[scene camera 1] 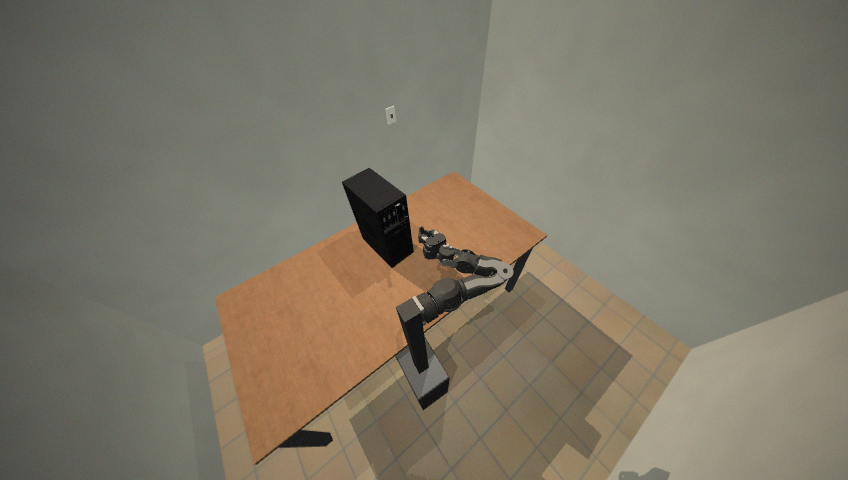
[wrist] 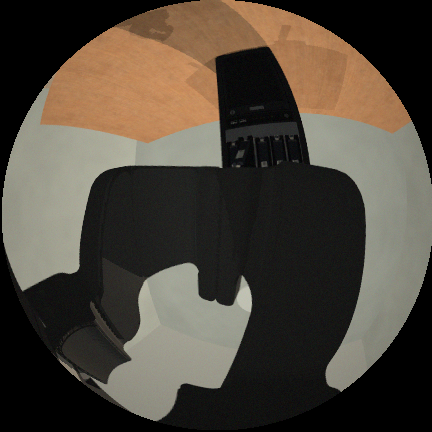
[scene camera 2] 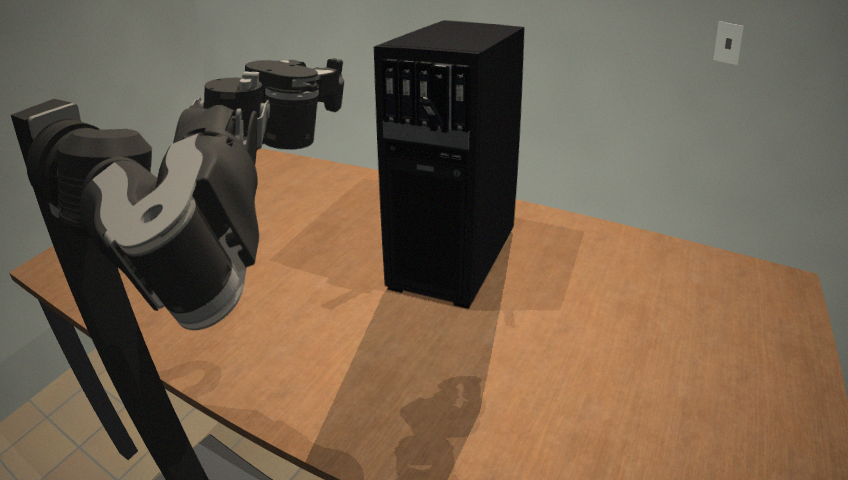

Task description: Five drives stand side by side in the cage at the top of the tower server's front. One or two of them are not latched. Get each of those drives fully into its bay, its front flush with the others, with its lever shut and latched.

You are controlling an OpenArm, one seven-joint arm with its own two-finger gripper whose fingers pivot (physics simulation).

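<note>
The black tower server (scene camera 1: 397,245) (scene camera 2: 425,228) (wrist: 247,80) stands on the table. In scene camera 2, the fourth drive from the left (scene camera 2: 439,89) stands out in front of its neighbours, with a bright strip of its side showing. Its lever (scene camera 2: 429,109) (wrist: 241,154) is open, hanging out low and slanting. The first drive (scene camera 2: 389,89), second drive (scene camera 2: 406,89), third drive (scene camera 2: 423,77) and fifth drive (scene camera 2: 460,89) look seated with levers shut; the open lever partly covers the third. My gripper (scene camera 1: 421,232) (scene camera 2: 337,84) (wrist: 227,237) is shut and empty, in front of the server at about cage height, apart from it.
The wooden table (scene camera 1: 297,333) (scene camera 2: 654,356) (wrist: 110,85) carries the server. The arm's post (scene camera 1: 414,342) (scene camera 2: 127,333) stands at the table's front edge, its elbow bent out to one side. A wall plate (scene camera 1: 390,114) (scene camera 2: 728,42) is on the wall behind.
</note>
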